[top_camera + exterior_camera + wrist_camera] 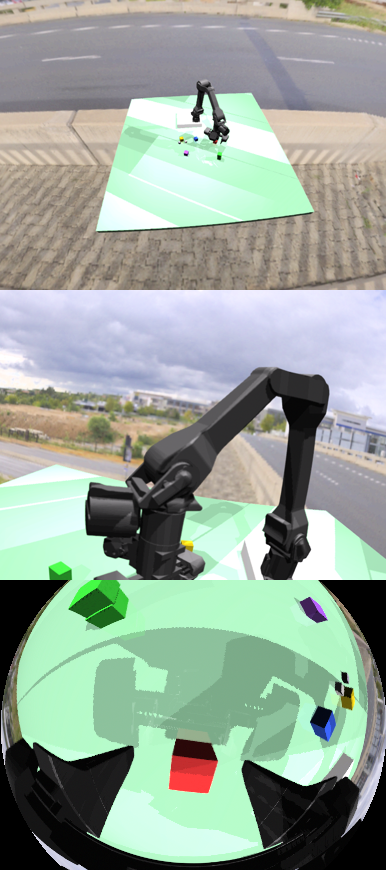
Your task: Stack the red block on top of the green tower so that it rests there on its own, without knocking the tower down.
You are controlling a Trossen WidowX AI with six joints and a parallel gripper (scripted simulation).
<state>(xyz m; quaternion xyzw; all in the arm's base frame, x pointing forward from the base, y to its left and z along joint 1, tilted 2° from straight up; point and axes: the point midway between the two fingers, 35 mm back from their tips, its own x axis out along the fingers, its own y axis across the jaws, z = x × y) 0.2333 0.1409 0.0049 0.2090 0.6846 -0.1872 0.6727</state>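
The red block is right at my gripper tip. From my gripper tip the other things lie so: purple block (230 mm to the right, 110 mm ahead); yellow block (270 mm to the right, 30 mm behind); blue block (150 mm to the right, 30 mm behind).
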